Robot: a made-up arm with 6 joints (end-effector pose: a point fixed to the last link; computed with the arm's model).
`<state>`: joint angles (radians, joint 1 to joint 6).
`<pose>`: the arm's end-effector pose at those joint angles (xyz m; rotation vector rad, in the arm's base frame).
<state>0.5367 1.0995 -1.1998 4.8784 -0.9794 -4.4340</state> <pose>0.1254 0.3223 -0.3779 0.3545 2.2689 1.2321</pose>
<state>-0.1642 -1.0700 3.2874 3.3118 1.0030 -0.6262</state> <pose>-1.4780 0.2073 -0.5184 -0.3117 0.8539 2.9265</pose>
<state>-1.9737 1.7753 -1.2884 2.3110 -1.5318 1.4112</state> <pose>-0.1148 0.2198 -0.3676 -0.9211 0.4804 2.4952</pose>
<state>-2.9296 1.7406 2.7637 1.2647 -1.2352 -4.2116</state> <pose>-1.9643 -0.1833 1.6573 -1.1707 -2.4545 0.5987</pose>
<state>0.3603 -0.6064 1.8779 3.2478 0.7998 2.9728</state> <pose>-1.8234 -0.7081 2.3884 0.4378 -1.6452 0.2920</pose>
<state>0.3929 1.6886 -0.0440 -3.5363 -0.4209 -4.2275</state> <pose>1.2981 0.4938 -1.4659 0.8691 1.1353 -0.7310</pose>
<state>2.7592 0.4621 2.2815 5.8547 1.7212 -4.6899</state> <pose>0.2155 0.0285 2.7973 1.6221 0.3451 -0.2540</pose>
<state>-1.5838 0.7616 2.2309 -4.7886 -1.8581 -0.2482</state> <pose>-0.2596 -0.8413 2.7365 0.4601 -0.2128 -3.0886</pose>
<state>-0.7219 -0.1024 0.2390 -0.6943 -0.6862 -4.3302</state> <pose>1.2066 -0.9219 2.3322 -1.2461 0.3596 -0.1230</pose>
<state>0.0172 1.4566 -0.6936 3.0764 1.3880 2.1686</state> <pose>0.4796 0.0249 -0.7116 0.2050 -2.4245 1.3264</pose>
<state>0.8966 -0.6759 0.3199 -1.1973 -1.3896 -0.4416</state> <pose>-0.1690 0.1699 2.7538 0.5520 1.0078 1.8455</pose>
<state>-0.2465 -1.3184 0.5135 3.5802 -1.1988 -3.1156</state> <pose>-1.8668 0.5758 2.1321 -0.9968 -2.8803 -0.2636</pose>
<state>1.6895 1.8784 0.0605 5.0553 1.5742 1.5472</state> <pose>0.0965 1.2581 -1.4586 -1.7631 -0.3471 0.3956</pose>
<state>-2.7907 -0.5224 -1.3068 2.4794 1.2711 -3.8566</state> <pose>-0.5470 -0.3629 0.4330 -2.4624 0.9278 1.0903</pose>
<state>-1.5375 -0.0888 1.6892 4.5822 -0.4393 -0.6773</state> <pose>0.0886 0.6329 3.2674 0.5087 -0.9760 0.6249</pose>
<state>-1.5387 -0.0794 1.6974 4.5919 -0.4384 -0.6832</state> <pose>0.0898 0.6183 3.2694 0.5090 -0.9797 0.6188</pose>
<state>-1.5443 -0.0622 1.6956 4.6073 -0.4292 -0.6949</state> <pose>0.0927 0.5642 3.2837 0.5245 -0.9984 0.6020</pose>
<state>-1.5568 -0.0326 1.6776 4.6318 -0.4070 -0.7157</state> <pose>0.0964 0.4457 3.3142 0.5633 -1.0411 0.5677</pose>
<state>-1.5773 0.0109 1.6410 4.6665 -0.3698 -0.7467</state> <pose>0.0955 0.2520 3.3537 0.6250 -1.1118 0.5123</pose>
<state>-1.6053 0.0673 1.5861 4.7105 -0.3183 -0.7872</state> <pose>0.0809 -0.0148 3.3854 0.7035 -1.2100 0.4350</pose>
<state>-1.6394 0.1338 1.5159 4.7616 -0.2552 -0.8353</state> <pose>0.0424 -0.3390 3.3881 0.7881 -1.3312 0.3376</pose>
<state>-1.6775 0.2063 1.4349 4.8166 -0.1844 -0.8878</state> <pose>-0.0266 -0.6932 3.3447 0.8670 -1.4674 0.2239</pose>
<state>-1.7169 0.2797 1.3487 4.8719 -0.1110 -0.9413</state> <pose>-0.1246 -1.0420 3.2495 0.9313 -1.6076 0.1008</pose>
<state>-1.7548 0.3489 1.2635 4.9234 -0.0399 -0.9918</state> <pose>-0.2415 -1.3529 3.1123 0.9763 -1.7406 -0.0229</pose>
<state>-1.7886 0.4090 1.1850 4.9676 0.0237 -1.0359</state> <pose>-0.3610 -1.6037 2.9547 1.0032 -1.8561 -0.1376</pose>
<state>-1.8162 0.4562 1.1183 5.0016 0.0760 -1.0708</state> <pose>-0.4668 -1.7860 2.8040 1.0163 -1.9479 -0.2339</pose>
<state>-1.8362 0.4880 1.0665 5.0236 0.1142 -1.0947</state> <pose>-0.5467 -1.9036 2.6833 1.0220 -2.0131 -0.3053</pose>
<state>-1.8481 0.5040 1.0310 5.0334 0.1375 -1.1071</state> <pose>-0.5950 -1.9668 2.6066 1.0250 -2.0526 -0.3489</pose>
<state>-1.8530 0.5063 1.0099 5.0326 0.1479 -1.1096</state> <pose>-0.6147 -1.9894 2.5736 1.0282 -2.0712 -0.3672</pose>
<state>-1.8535 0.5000 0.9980 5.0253 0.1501 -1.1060</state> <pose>-0.6160 -1.9882 2.5693 1.0320 -2.0767 -0.3693</pose>
